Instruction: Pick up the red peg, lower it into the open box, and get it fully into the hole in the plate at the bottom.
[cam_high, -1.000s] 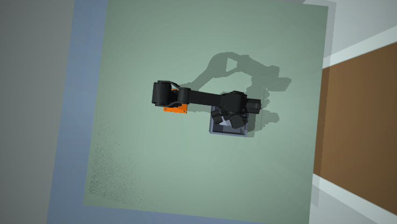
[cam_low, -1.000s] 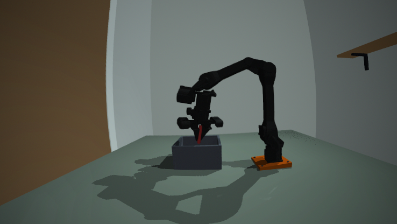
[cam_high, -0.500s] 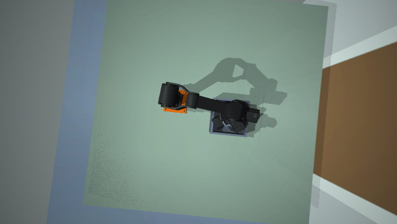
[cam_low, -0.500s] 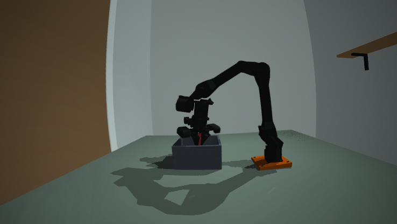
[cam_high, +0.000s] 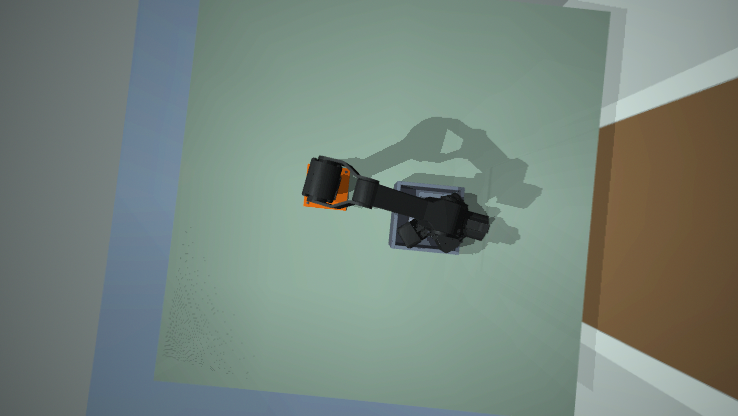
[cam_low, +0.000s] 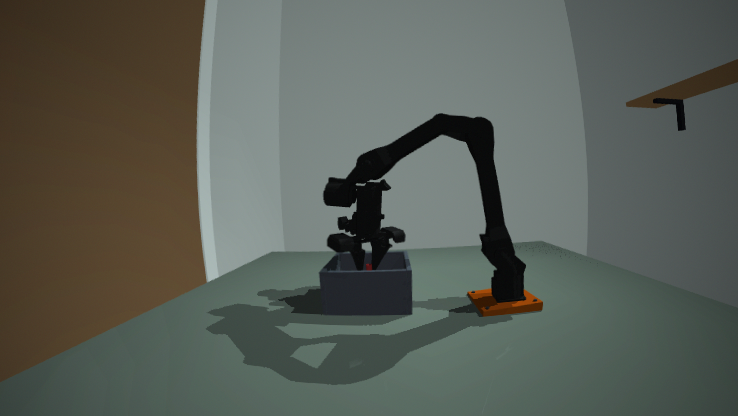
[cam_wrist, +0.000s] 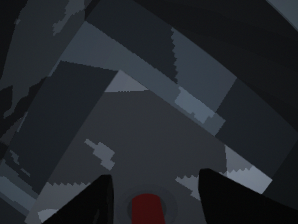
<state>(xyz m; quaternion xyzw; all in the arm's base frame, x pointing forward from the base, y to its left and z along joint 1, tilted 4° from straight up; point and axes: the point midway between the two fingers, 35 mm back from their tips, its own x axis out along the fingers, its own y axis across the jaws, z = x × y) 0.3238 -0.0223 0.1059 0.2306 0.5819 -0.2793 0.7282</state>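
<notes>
Right now the red peg is 20 mm to the left of my gripper tip, 20 mm below it and 10 mm behind it. The rest, counted from my gripper tip: grey plate (20 mm below, 10 mm to the left, 10 mm behind); then dark grey box (40 mm below, 10 mm to the left, 10 mm behind).
</notes>
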